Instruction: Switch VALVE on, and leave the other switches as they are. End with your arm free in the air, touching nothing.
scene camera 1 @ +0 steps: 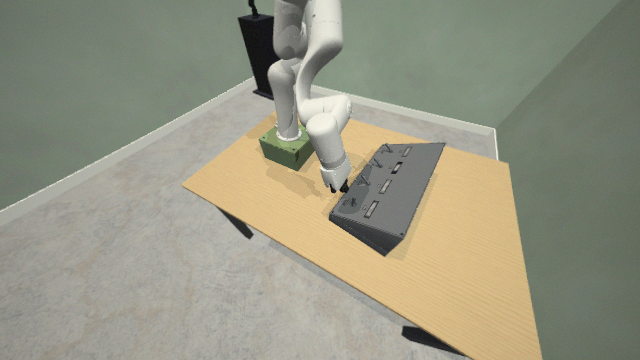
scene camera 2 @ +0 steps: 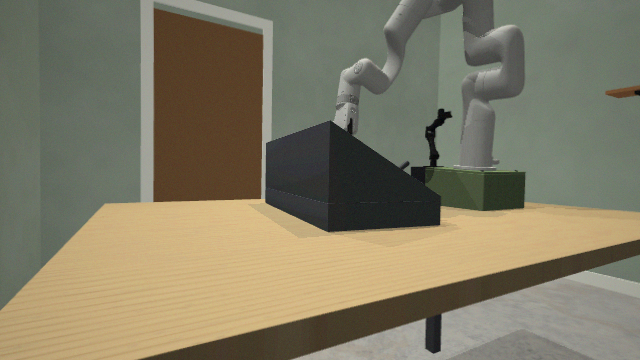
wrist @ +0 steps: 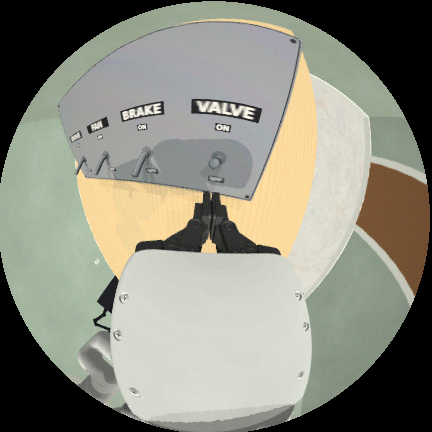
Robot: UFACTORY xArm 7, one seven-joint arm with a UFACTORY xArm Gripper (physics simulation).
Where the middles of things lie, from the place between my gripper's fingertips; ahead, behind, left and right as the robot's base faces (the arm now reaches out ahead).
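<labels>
That grey sloped switch panel (scene camera 2: 323, 175) is in my sight, 13 cm ahead of my hand and 7 cm below it, and 18 cm to the left of it as well.
</labels>
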